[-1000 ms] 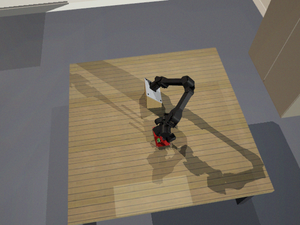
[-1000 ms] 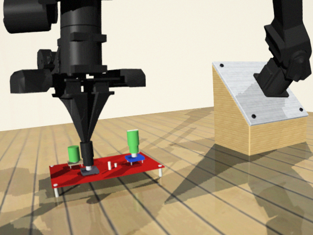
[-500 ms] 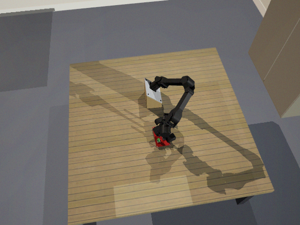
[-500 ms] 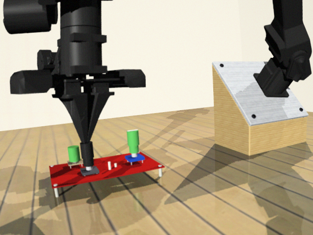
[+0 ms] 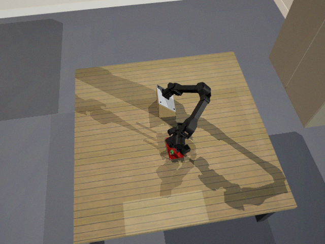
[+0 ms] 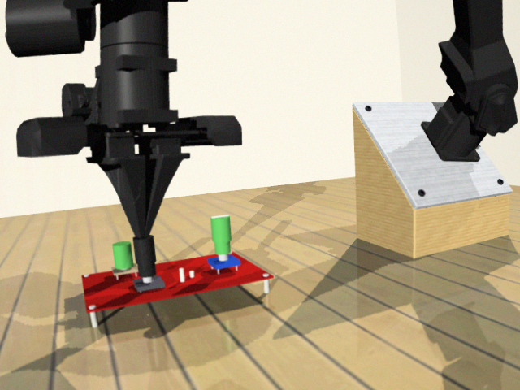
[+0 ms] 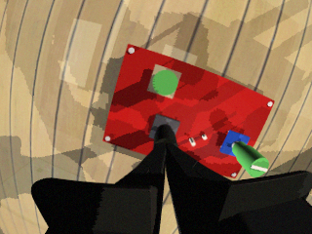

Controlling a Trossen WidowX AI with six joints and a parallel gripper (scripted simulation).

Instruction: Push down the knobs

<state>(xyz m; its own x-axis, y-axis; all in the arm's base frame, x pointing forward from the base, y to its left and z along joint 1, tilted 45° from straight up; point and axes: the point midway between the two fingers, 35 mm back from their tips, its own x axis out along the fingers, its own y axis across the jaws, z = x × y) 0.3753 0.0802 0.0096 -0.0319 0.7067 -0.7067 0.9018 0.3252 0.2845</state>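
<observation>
Now: gripper tip 20 mm above the black knob. The rest, counted from my gripper tip: green knob (70 mm behind, 20 mm to the right, 10 mm below).
</observation>
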